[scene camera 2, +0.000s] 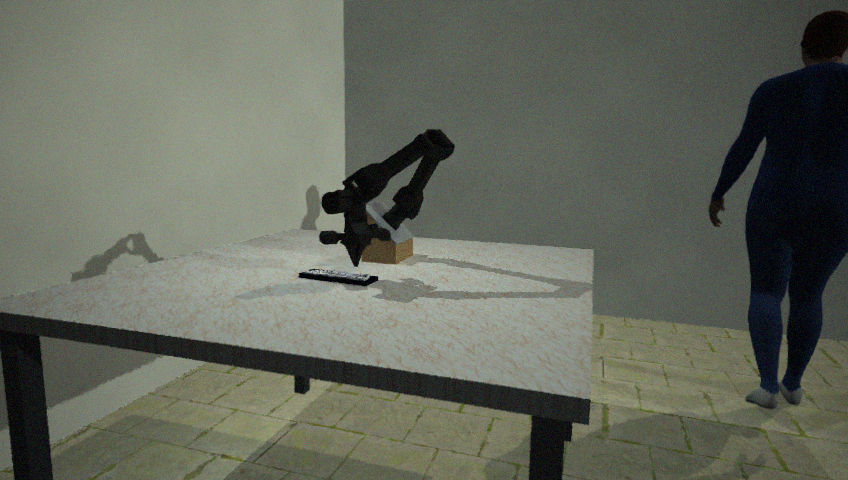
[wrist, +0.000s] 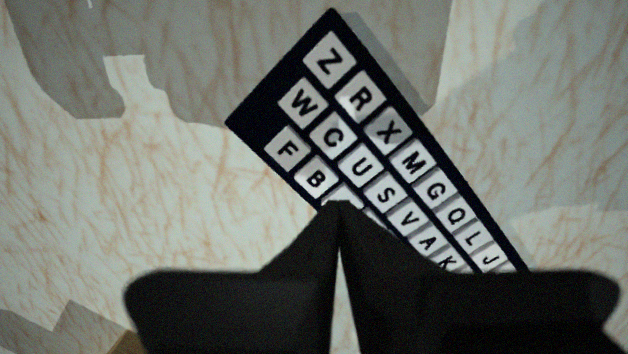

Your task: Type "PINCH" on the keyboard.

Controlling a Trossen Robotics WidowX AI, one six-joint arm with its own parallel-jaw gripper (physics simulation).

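Pixels of known places: gripper, between the fingertips: (scene camera 2: 355, 266) (wrist: 337, 209); arm's base, origin of its link: (scene camera 2: 390, 221).
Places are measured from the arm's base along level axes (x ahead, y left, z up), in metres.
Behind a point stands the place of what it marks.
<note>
The keyboard (scene camera 2: 338, 277) @(y -0.055, x 0.361, z -0.110 m) (wrist: 260, 116) @(y 0.031, x 0.332, z -0.111 m) is a dark slab with pale lettered keys and lies flat on the table. In the wrist view it runs diagonally; the C key (wrist: 333, 136) @(y -0.002, x 0.345, z -0.106 m) shows uncovered above the fingers, and so do Z, R, X, W, U, F and B. My gripper (scene camera 2: 356, 265) @(y -0.019, x 0.323, z -0.086 m) (wrist: 337, 209) @(y -0.019, x 0.323, z -0.086 m) is shut and empty, pointing down. Its tips overlap the key beside B, whose letter is hidden. In the scene view the tips appear slightly above the keyboard; whether they touch a key I cannot tell. The fingers hide the keyboard's lower part, and the P, I, N and H keys cannot be read.
A wooden block (scene camera 2: 389, 252) @(y 0.020, x 0.097, z -0.086 m) with a sloped grey top stands behind the gripper at the arm's base. The pale speckled table (scene camera 2: 464, 333) @(y 0.322, x 0.692, z -0.124 m) has a dark edge. A person (scene camera 2: 788, 178) in blue stands on the floor to the right, beyond the table.
</note>
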